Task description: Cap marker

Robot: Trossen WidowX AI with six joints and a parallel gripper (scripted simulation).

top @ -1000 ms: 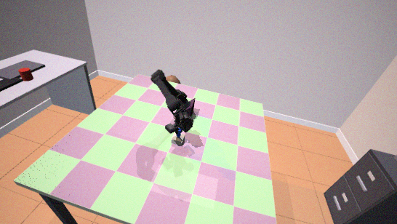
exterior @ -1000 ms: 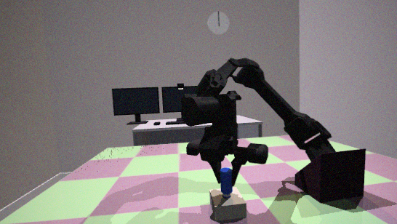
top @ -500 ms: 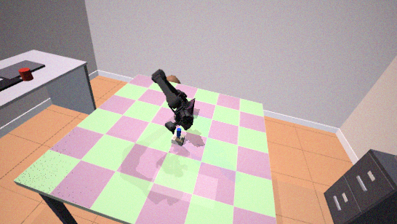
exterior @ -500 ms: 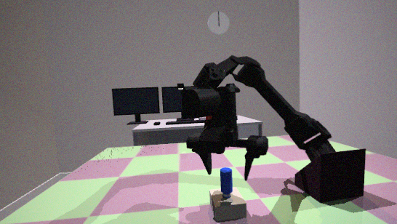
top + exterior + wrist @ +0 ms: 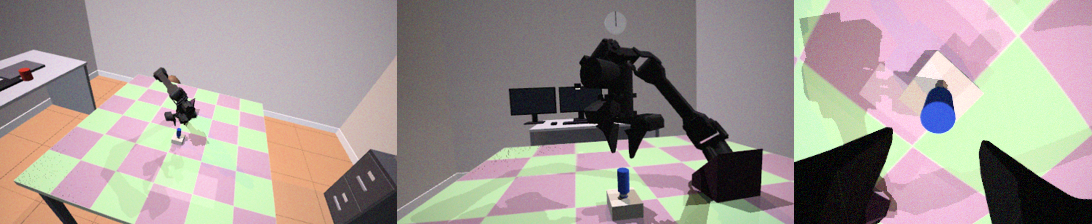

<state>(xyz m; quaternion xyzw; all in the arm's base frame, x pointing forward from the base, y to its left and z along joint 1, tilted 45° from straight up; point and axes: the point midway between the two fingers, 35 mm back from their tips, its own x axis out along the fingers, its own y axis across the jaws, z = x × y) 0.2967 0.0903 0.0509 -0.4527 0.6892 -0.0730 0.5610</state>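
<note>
Now: the blue cap 60 mm below my gripper tip. Also, from my gripper tip: blue marker (70 mm below).
</note>
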